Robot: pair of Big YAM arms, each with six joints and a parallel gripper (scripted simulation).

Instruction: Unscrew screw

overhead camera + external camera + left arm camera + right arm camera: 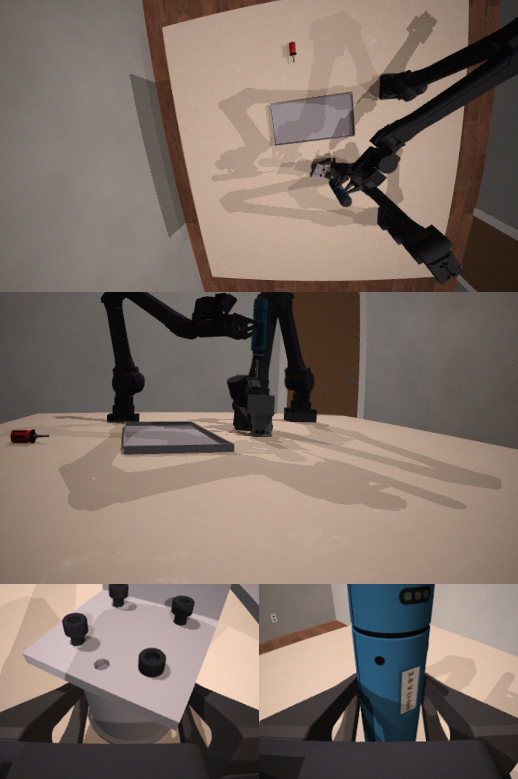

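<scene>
Now: the grey joint module 10 mm above my left hand. Round my left hand: grey bracket (50 mm above); then screwdriver bit (30 mm behind, 10 mm to the right, 150 mm above); then shallow grey tray (10 mm ahead, 260 mm to the right, 20 mm below).
</scene>
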